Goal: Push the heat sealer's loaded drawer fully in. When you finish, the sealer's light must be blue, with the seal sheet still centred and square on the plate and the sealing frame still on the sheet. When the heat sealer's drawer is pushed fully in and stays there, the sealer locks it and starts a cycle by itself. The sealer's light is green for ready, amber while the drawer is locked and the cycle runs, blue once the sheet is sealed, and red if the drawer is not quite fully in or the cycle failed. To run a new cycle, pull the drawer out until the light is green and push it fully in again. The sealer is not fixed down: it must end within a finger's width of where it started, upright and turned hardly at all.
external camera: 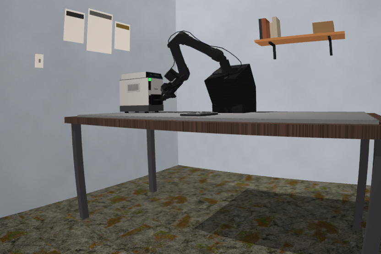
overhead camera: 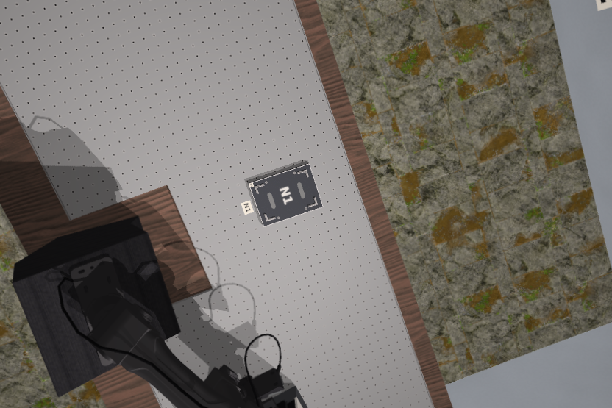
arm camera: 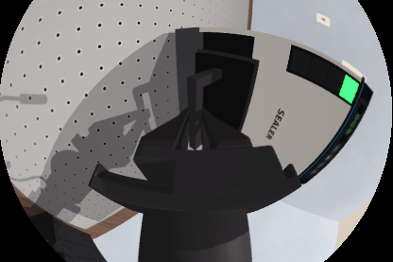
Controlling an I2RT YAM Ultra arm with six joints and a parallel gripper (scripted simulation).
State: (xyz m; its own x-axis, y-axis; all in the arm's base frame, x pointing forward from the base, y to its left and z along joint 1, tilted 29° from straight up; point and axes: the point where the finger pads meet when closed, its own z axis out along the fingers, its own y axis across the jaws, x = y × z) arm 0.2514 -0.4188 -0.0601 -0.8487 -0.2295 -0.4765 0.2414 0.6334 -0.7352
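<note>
Right now my hand is 100 mm to the left of the sealer drawer, 20 mm short of it and 10 mm above it. The rest, counted from my hand: label tag: 490 mm to the left, 90 mm below, 90 mm ahead.
</note>
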